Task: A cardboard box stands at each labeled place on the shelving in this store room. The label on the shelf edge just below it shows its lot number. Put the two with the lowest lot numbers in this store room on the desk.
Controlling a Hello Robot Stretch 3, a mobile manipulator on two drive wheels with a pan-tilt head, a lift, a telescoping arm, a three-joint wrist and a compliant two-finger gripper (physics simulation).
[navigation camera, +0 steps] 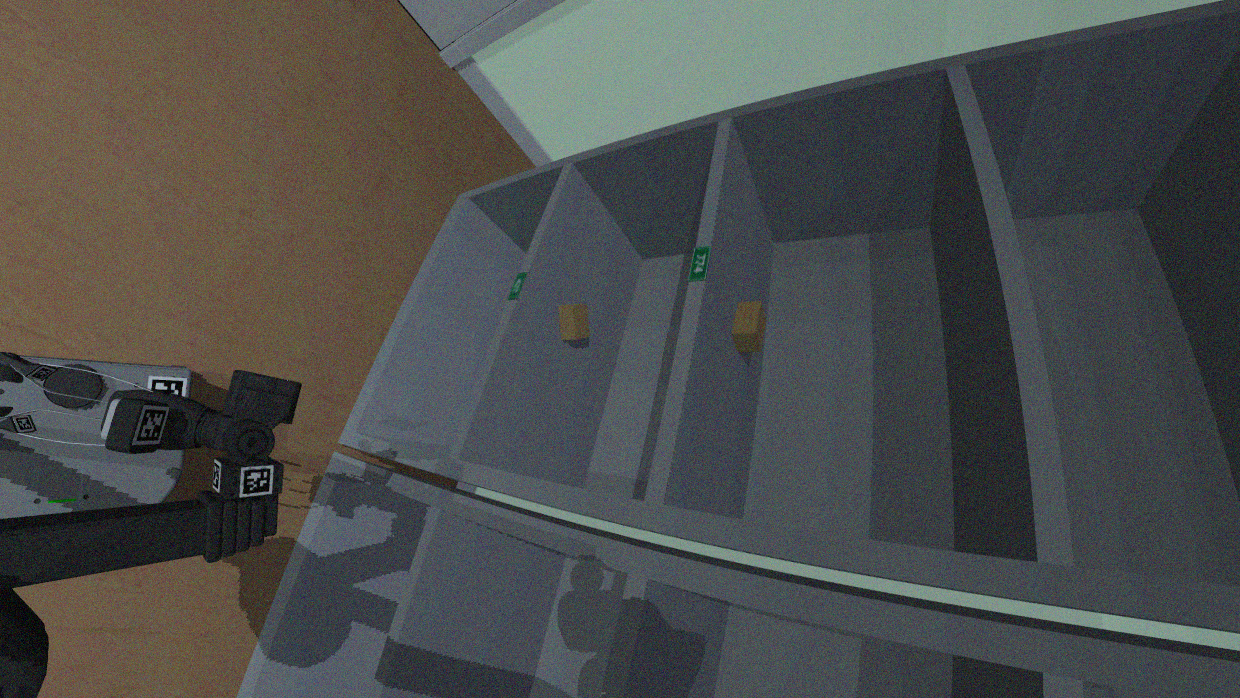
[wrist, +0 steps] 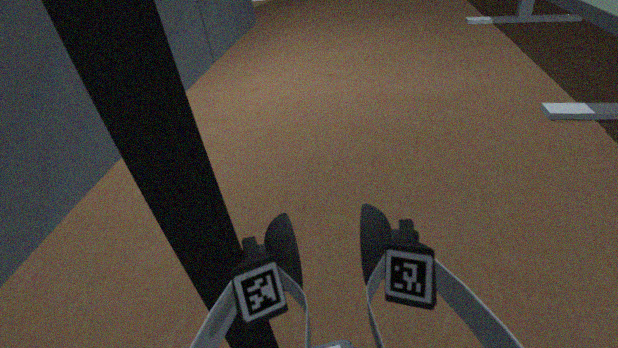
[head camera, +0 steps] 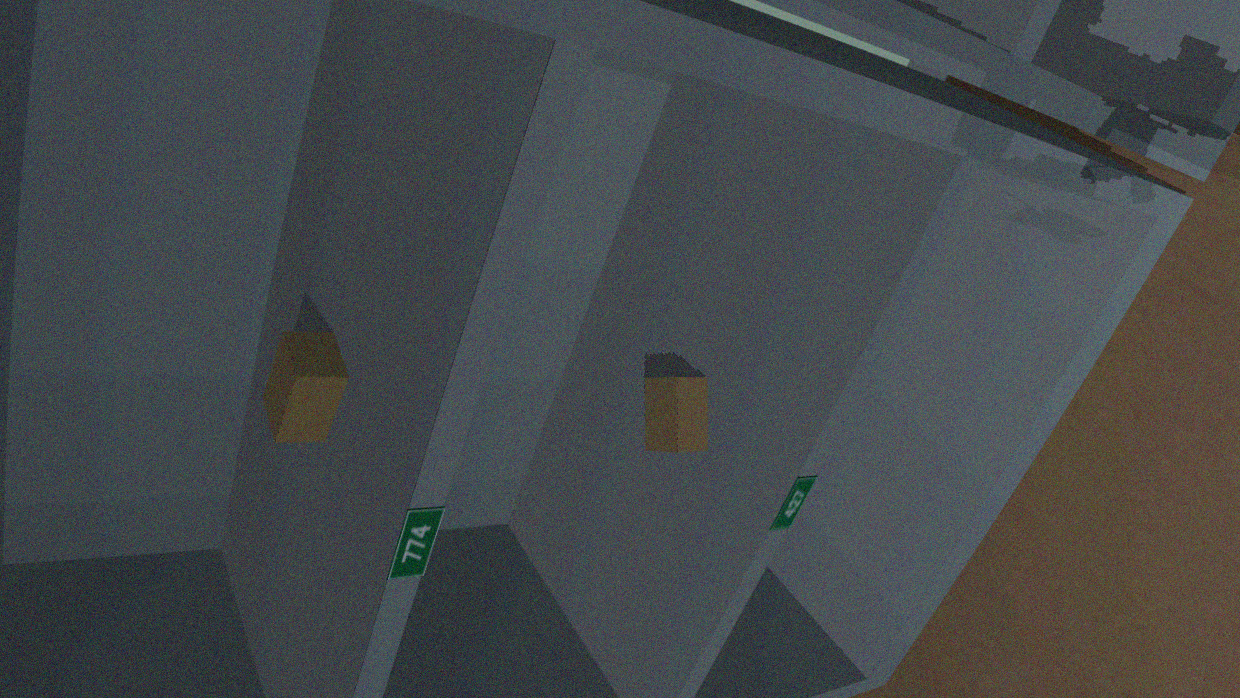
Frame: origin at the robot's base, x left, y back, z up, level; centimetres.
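Where they show: gripper, between the fingertips: (wrist: pixel 327 235); robot's base, origin of its link: (navigation camera: pixel 75 383).
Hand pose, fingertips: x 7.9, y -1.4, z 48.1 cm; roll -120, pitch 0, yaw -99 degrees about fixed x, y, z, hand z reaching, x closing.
Each offset is from my fingertips to the top centre of the thing. "pt": to the spot under its first point. Level surfaces: height alone.
Shelving (head camera: pixel 1023 320) (navigation camera: pixel 1015 260) shows tilted in the head and navigation views. A cardboard box @(dx -96.8, dy -19.6, dz +56.0 cm) (head camera: pixel 310 409) (navigation camera: pixel 747 326) stands on the shelf whose green label @(pt dx -77.5, dy -28.1, dz +49.4 cm) (head camera: pixel 416 543) (navigation camera: pixel 699 263) reads 774. Another cardboard box @(dx -95.0, dy -22.3, dz +10.3 cm) (head camera: pixel 676 414) (navigation camera: pixel 572 321) stands on the neighbouring shelf, whose label @(pt dx -77.5, dy -28.0, dz +3.9 cm) (head camera: pixel 793 502) (navigation camera: pixel 517 286) appears to read 427 in the head view and is too small to read in the navigation view. My gripper (wrist: pixel 327 235) is open and empty over the floor in the wrist view, away from both boxes. No desk top can be made out with certainty.
A grey furniture wall (wrist: pixel 45 130) stands at the left of the wrist view, behind a black bar (wrist: pixel 145 150). Light metal feet (wrist: pixel 567 110) (wrist: pixel 525 19) stand at the right on the brown floor @(dz -48.0 cm) (wrist: pixel 350 125). The robot's base (navigation camera: pixel 130 476) is beside the shelving.
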